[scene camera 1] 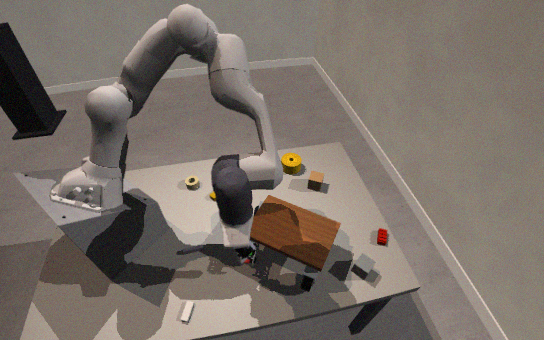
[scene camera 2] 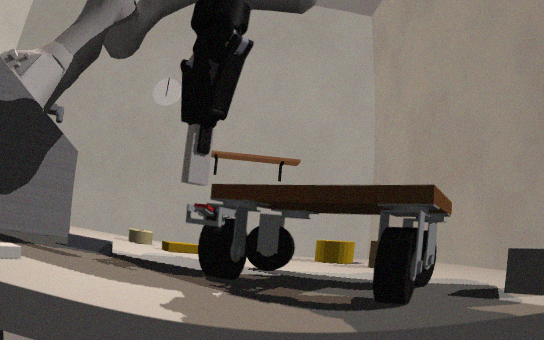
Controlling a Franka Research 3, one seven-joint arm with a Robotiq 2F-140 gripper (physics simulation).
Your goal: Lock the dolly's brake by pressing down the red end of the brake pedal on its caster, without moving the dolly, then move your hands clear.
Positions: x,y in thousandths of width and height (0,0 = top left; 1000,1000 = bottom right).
Scene:
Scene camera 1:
dolly: 565,699
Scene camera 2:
gripper: 358,540
dolly: 747,754
yellow cylinder: 602,740

